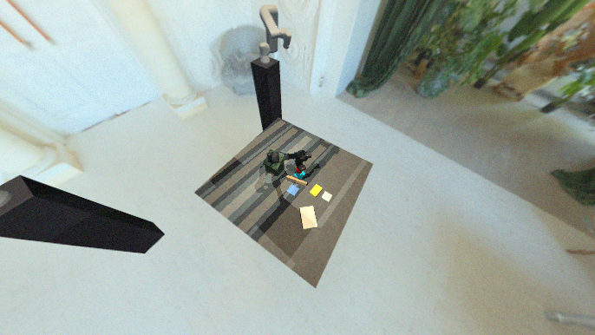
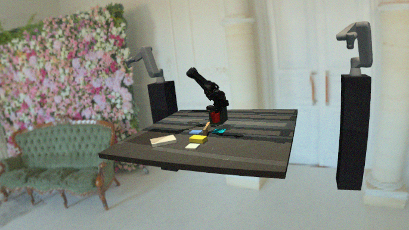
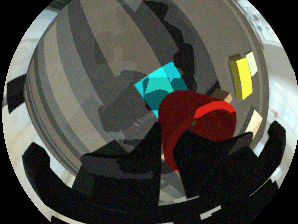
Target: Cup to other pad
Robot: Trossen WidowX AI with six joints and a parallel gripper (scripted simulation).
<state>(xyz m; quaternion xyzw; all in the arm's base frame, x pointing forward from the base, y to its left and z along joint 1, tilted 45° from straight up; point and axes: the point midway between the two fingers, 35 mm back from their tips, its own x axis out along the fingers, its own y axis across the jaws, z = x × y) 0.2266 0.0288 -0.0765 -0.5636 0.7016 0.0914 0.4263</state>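
The cyan pad is 3 cm ahead of my gripper tip and 12 cm below it. Also, from my gripper tip: pale blue pad: 7 cm ahead, 18 cm to the right, 12 cm below; red cup: 3 cm ahead, 2 cm to the right; wooden bar: 5 cm ahead, 9 cm to the right, 10 cm below.
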